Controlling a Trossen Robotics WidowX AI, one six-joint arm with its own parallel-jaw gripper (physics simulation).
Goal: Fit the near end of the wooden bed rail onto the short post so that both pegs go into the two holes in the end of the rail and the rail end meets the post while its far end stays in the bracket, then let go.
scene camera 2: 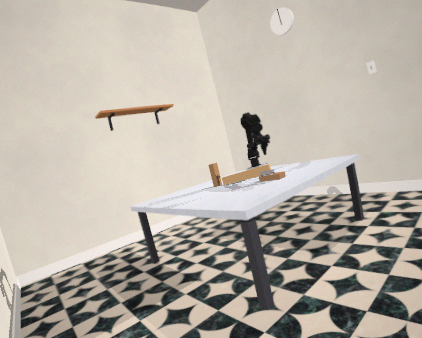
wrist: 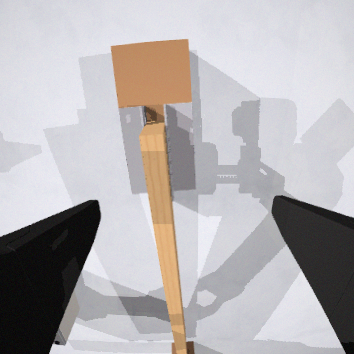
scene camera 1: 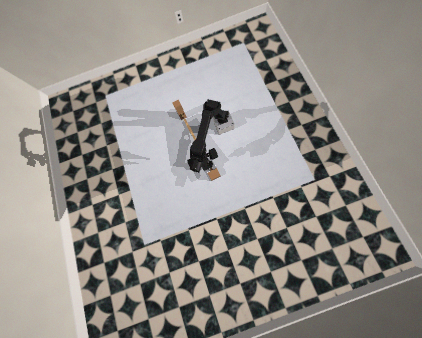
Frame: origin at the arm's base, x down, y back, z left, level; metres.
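Seen in the pictures: gripper, fingertip midpoint: (scene camera 2: 261,156) (wrist: 187,206); arm's base, link origin: (scene camera 2: 255,165) (scene camera 1: 222,119).
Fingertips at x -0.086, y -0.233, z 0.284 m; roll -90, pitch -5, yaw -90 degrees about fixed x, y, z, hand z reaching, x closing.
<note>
Offsets run from my fingertips to a thing's top centre. "spot": to the spot under its first point. Level surfaces: height alone.
The short post {spot: dx +0.130, dy +0.035, dz +0.080 m} (scene camera 1: 214,174) (scene camera 2: 275,176) (wrist: 152,72) is an orange-brown block, low on the table, with grey plates {spot: dx +0.128, dy +0.051, dz -0.009 m} (wrist: 131,155) beside the rail end. The wooden rail (scene camera 1: 188,126) (scene camera 2: 245,174) (wrist: 159,195) slopes up from the tall post toward the short post. In the wrist view its near end lies between the plates, with a gap to the block; a brown part shows in the gap, but pegs and holes cannot be made out. The far end is at the dark bracket {spot: dx +0.116, dy -0.047, dz -0.446 m} (scene camera 2: 218,179) on the tall post. My gripper (scene camera 2: 265,152) (wrist: 187,206) is open and empty above the rail, fingers either side.
The tall post {spot: dx -0.001, dy -0.043, dz -0.447 m} (scene camera 1: 178,107) (scene camera 2: 214,173) stands upright at the rail's far end. The arm's base (scene camera 1: 225,126) stands on the white table {dx +0.166 m} (scene camera 1: 265,150) (scene camera 2: 195,202), beside the rail. Arm shadows fall across the table. A wall shelf (scene camera 2: 135,110) is away from the table.
</note>
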